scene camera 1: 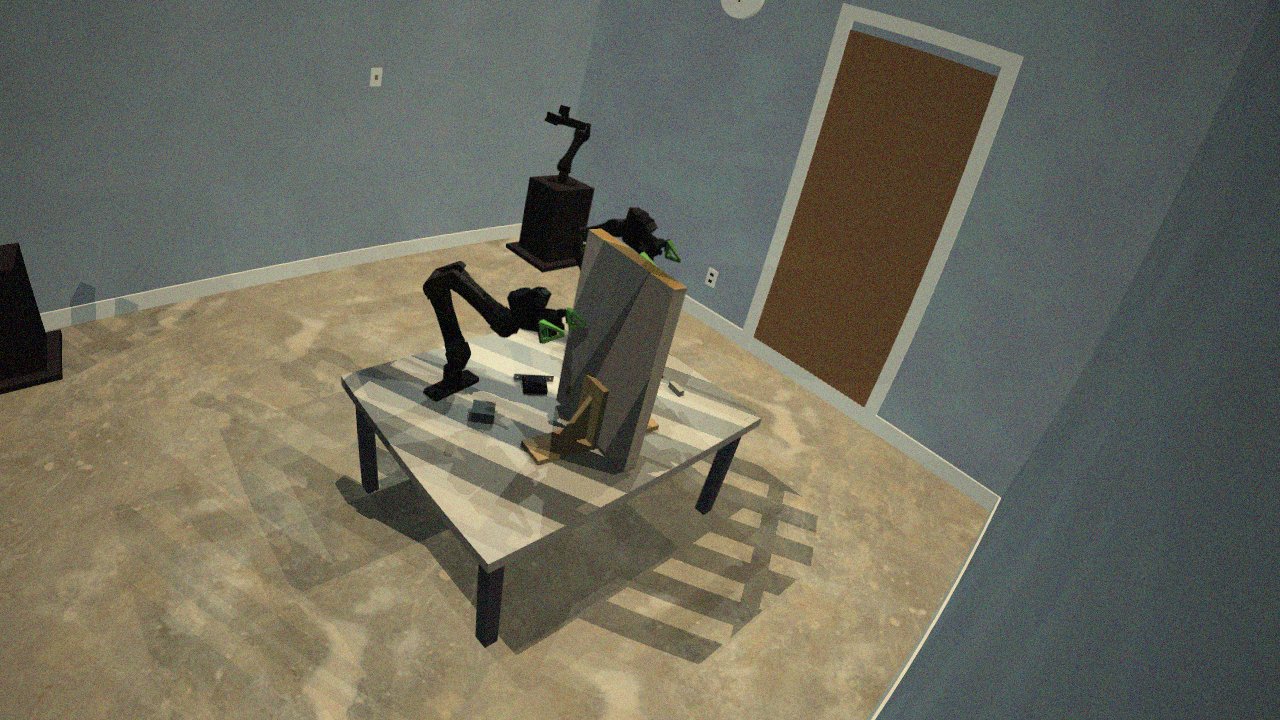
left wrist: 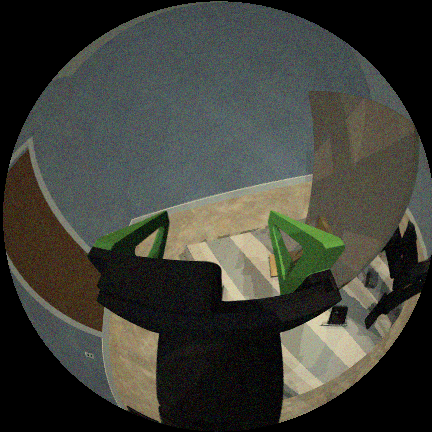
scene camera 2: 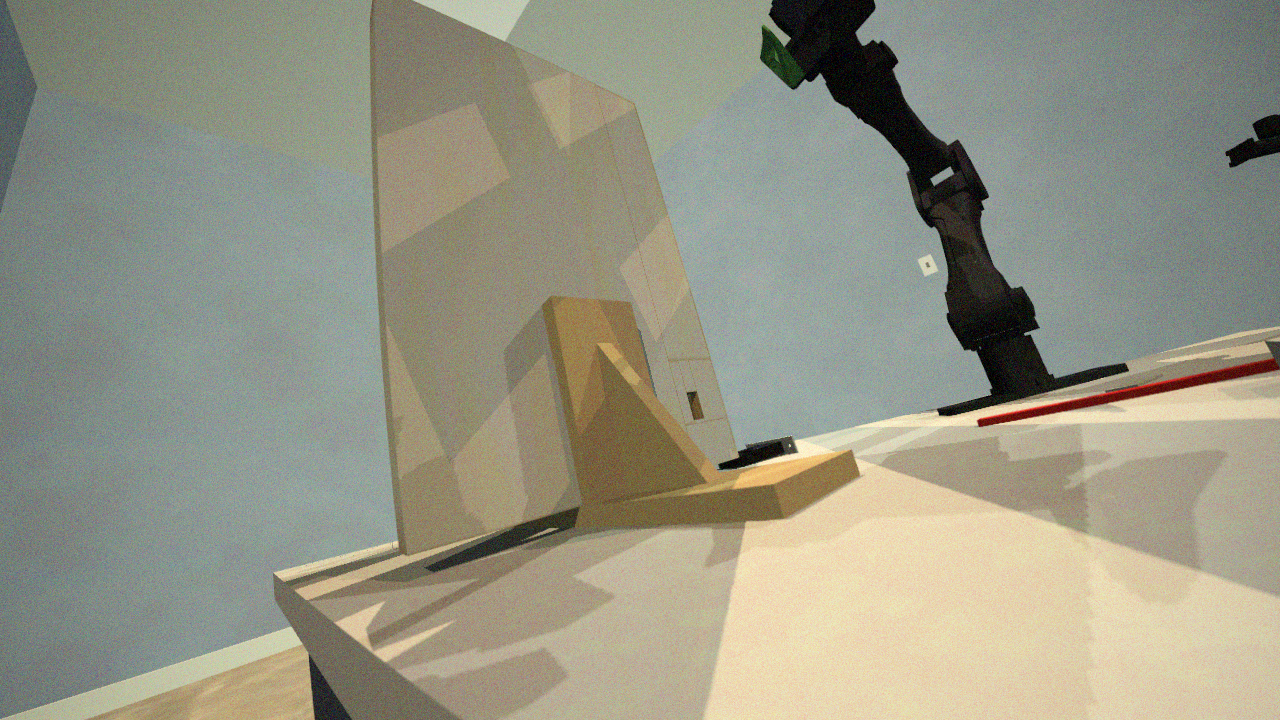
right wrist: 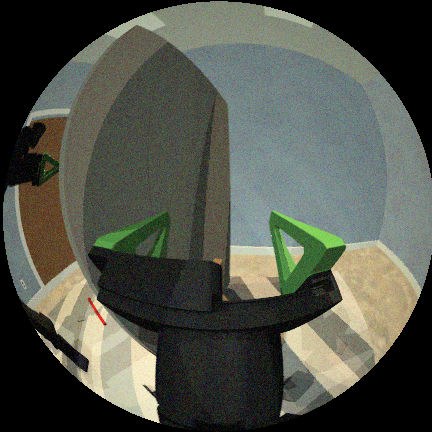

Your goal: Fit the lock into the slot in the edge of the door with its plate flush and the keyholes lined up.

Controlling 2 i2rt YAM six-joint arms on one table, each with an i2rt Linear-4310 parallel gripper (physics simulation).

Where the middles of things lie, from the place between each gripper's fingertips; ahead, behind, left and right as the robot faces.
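The grey door panel (left wrist: pixel 362 180) has my left hand 120 mm short of it, 320 mm to the left of it and 170 mm above it. I see the red strip (scene camera 2: pixel 1258 367) 30 mm behind my left hand, 60 mm to the left of it and 480 mm below it. The wooden bracket (scene camera 2: pixel 635 465) is 120 mm ahead of my left hand, 320 mm to the right of it and 380 mm below it, while the lock (scene camera 2: pixel 755 452) is a fair way behind my left hand, far to the right of it and far below it.
The grey door panel has my right hand 9 cm short of it, 7 cm to the right of it and 4 cm above it. The red strip is 6 cm behind my right hand, 46 cm to the left of it and 36 cm below it. I see the wooden bracket 9 cm ahead of my right hand, 7 cm to the left of it and 26 cm below it. The lock is a fair way behind my right hand, a little to the left of it and far below it.
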